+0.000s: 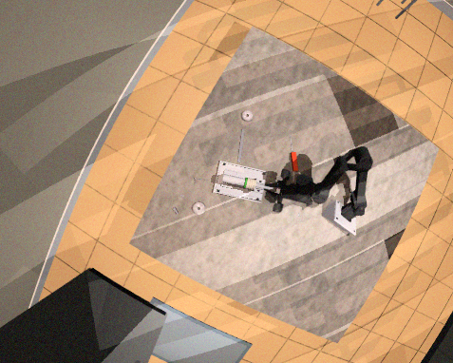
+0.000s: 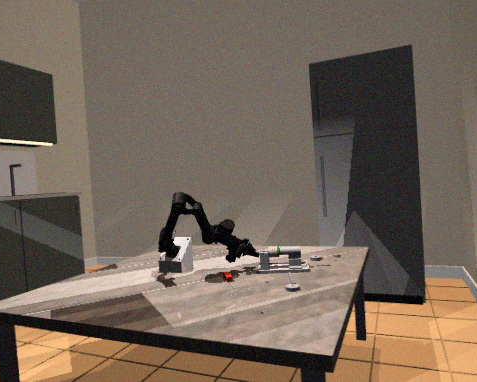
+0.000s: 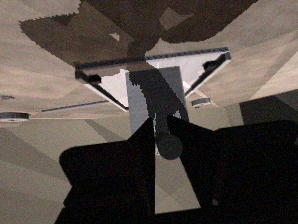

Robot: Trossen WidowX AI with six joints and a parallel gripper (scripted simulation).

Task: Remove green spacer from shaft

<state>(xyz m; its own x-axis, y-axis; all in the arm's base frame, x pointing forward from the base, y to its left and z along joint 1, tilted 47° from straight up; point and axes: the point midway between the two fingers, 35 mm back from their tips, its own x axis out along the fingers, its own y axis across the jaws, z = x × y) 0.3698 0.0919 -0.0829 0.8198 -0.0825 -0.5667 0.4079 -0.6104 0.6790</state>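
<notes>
Right now my gripper tip is 6 cm short of the cream spacer, 3 cm to the right of it and 2 cm below it. Round my gripper tip: thin rod (20 cm ahead, 9 cm to the right, 6 cm below); green spacer (8 cm ahead, 4 cm to the left, 2 cm above); shaft (4 cm ahead, 2 cm to the left, 2 cm above).
</notes>
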